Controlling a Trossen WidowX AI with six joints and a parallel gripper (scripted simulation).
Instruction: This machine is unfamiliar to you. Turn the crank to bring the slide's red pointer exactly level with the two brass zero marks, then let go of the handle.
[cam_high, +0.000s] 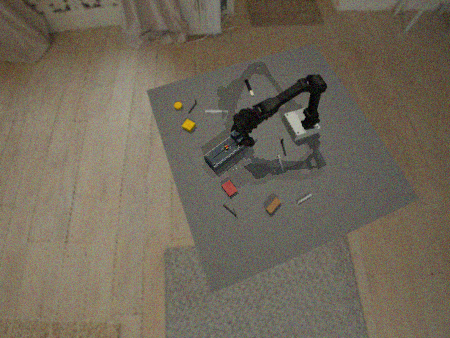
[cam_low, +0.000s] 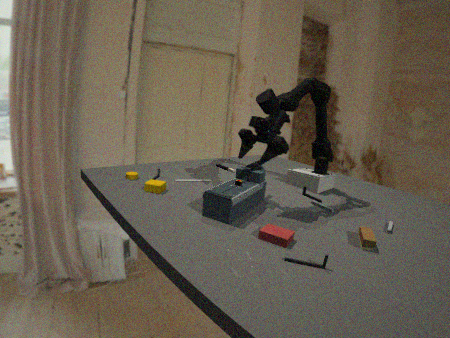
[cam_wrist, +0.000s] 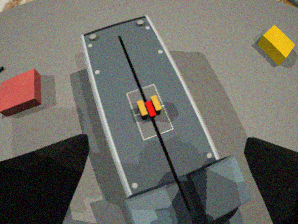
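My gripper tip is now 11 cm past the dark handle, 8 cm to the left of it and 3 cm above it. Also, from my gripper tip: red pointer: 6 cm below, 4 cm ahead, 1 cm to the left; then yellow block: 22 cm to the right, 22 cm ahead, 13 cm below; then red block: 23 cm to the left, 13 cm below, 8 cm ahead.
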